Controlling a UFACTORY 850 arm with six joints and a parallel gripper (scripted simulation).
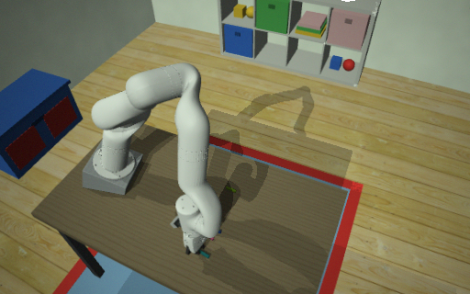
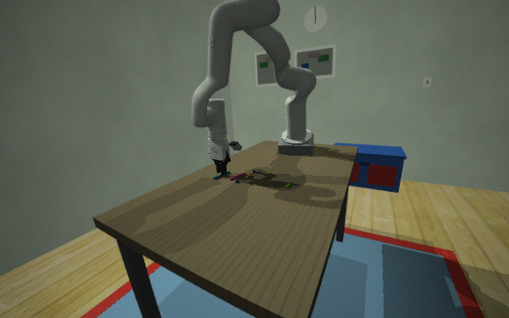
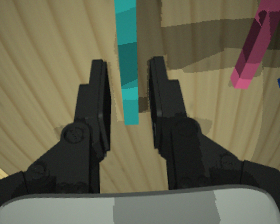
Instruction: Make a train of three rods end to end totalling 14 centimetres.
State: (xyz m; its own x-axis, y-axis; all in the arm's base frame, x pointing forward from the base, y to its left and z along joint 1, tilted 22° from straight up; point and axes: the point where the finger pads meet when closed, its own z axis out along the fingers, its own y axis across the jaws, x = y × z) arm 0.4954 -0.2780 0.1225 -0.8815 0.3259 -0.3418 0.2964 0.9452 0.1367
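Right now the turquoise rod is 30 mm below my hand. The rest, counted from my hand: pink rod 80 mm to the left, 30 mm below; grey rod 160 mm to the left, 70 mm behind, 30 mm below; orange rod 140 mm to the left, 30 mm below, 20 mm behind.
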